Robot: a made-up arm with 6 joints.
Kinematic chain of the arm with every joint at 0, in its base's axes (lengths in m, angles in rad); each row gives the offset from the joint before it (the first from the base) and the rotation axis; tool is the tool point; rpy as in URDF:
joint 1: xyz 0 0 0.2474 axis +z
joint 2: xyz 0 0 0 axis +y
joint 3: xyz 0.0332 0 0.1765 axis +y
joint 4: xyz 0.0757 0 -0.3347 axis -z
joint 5: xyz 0 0 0 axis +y
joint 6: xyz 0.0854 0 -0.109 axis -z
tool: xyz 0 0 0 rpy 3.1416 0 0
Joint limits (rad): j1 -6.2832..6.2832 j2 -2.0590..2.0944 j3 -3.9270..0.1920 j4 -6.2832..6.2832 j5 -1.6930..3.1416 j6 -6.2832..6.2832
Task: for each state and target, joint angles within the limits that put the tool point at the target. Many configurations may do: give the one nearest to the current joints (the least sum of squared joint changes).
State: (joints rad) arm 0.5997 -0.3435 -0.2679 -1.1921 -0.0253 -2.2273
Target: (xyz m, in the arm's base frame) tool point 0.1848 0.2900 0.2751
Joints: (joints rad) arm 0.6996 -0.6901 -0.3174 -1.2315 -0.2429 -2.2273
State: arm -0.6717 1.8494 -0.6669 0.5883 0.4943 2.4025
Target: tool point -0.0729 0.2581 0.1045
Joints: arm -1.1516 1.5792 -0.2099 0.5847 1.1918 2.4025
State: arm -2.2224 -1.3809 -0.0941 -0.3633 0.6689 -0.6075
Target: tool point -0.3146 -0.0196 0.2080
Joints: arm -3.0718 -1.0527 -0.0401 -0.3808 0.7109 -0.6075
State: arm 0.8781 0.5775 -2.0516 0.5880 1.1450 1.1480
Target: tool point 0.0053 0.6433 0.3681
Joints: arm 1.5625 1.0139 -2.5424 0.5882 0.6650 1.1480
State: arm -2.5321 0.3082 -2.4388 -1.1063 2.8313 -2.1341
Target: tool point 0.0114 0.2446 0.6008
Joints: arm -2.0246 -0.5716 -3.0529 -1.3356 3.0020 -2.1341
